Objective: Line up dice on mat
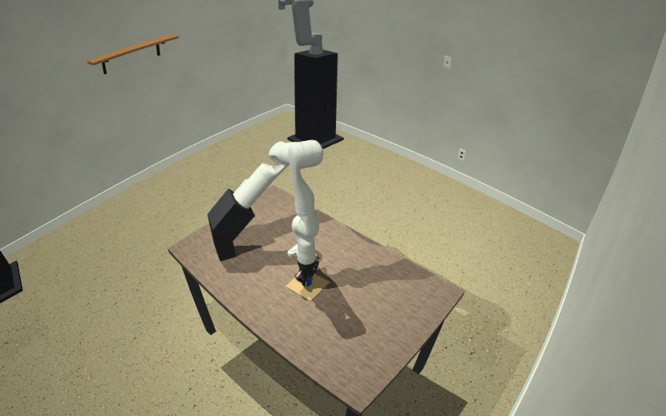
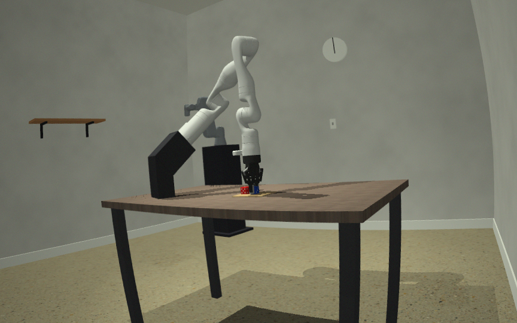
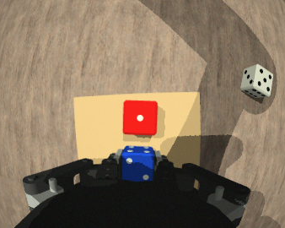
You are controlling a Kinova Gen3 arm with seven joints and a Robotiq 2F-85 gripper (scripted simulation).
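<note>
My gripper is now 10 mm above the blue die. Round my hand: tan mat (20 mm below); red die (50 mm behind, 10 mm below); white die (100 mm behind, 130 mm to the left, 10 mm below).
</note>
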